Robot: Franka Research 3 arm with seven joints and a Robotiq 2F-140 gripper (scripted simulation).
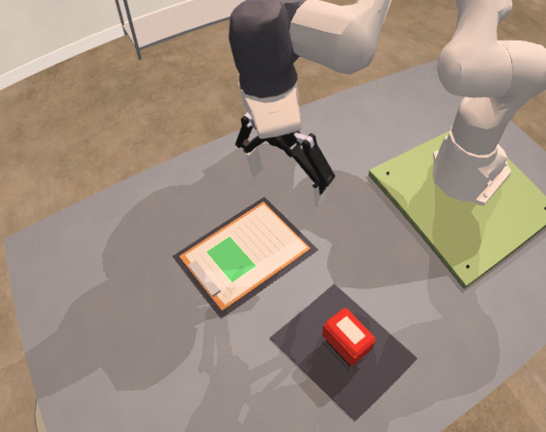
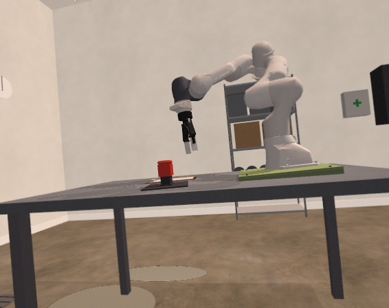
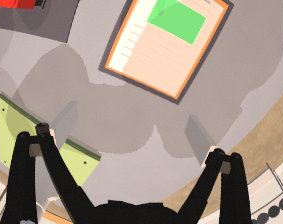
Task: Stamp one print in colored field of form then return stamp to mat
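Right now my hand is 6 cm short of the red stamp, 30 cm to the right of it and 9 cm above it. From my hand the other things lie so: form 13 cm ahead, 1 cm to the left, 14 cm below.
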